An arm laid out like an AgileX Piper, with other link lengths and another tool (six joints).
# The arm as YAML. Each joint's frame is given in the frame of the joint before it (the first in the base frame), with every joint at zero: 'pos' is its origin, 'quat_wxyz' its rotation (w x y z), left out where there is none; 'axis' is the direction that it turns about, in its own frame. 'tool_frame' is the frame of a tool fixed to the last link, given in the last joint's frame.
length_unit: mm
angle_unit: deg
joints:
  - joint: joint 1
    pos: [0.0, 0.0, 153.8]
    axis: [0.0, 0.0, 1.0]
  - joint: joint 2
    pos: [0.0, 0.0, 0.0]
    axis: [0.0, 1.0, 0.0]
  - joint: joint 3
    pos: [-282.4, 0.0, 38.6]
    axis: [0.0, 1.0, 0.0]
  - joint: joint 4
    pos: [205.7, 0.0, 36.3]
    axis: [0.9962, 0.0, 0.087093]
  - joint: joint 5
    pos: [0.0, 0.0, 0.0]
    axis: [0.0, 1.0, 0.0]
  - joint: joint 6
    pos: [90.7, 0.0, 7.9]
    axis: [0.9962, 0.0, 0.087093]
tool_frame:
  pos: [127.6, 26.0, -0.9]
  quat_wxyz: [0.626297, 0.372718, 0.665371, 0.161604]
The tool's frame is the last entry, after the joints.
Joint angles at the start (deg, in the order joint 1, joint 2, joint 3, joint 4, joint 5, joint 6): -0.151, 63.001, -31.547, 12.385, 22.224, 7.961
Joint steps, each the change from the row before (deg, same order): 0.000, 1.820, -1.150, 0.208, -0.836, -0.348; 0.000, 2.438, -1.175, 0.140, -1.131, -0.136; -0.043, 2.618, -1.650, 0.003, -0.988, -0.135; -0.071, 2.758, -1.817, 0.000, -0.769, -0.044
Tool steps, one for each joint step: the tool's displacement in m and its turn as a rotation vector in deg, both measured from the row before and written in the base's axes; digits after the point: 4 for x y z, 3 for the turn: 0.0082, -0.0004, 0.0009, -0.128, -0.174, 0.003; 0.0096, -0.0007, -0.0013, -0.082, 0.149, -0.184; 0.0113, -0.0010, -0.0003, -0.192, -0.005, -0.135; 0.0116, -0.0010, -0.0011, -0.113, 0.188, -0.185
